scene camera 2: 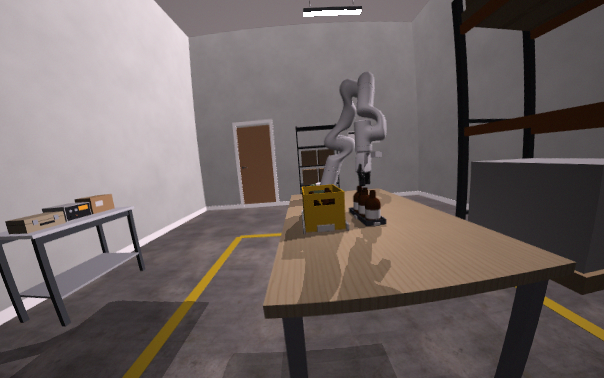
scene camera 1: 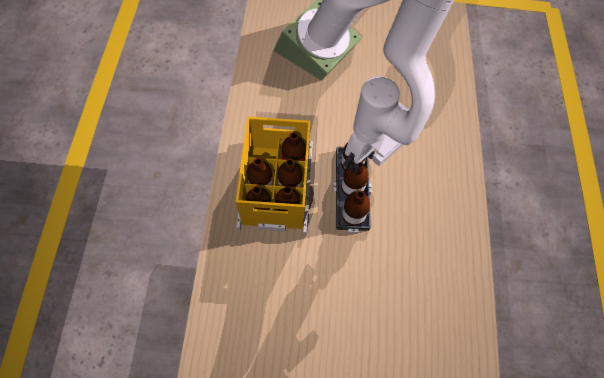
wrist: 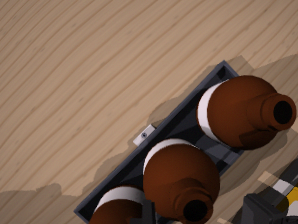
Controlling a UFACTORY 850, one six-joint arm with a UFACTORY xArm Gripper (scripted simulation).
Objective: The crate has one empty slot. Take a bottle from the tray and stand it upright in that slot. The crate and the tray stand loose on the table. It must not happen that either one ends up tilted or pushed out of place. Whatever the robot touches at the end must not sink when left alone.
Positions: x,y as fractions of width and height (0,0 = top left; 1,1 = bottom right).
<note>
I see a yellow crate (scene camera 1: 0.43,0.38) and a dark tray (scene camera 1: 0.56,0.52).
The yellow crate is seen too in scene camera 2 (scene camera 2: 0.54,0.57).
</note>
